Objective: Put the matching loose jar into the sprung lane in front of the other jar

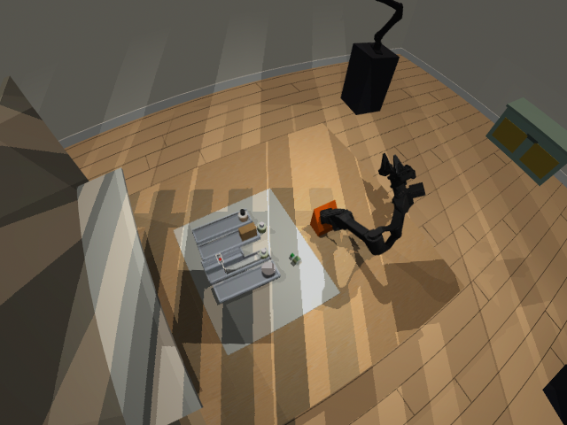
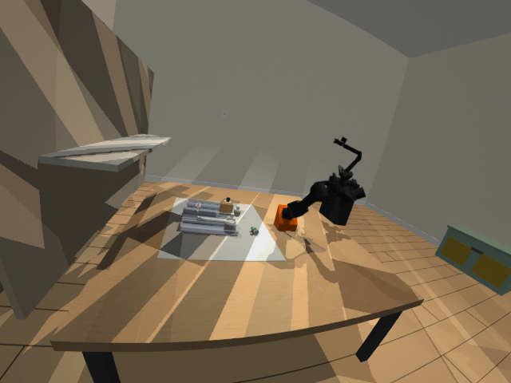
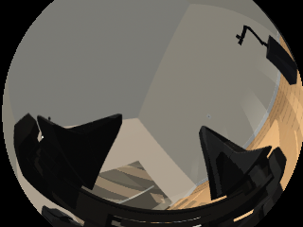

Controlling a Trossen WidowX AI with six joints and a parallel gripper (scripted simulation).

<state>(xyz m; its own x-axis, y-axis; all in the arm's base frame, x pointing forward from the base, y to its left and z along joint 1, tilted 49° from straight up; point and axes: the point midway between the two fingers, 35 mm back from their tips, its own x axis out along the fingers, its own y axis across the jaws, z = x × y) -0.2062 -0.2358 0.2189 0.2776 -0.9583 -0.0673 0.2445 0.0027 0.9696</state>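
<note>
The brown box lies 590 mm ahead of my gripper tip, 370 mm below it and 60 mm to the right of it. Also, from my gripper tip: grey lane rack 710 mm ahead, 390 mm below, 50 mm to the left.
</note>
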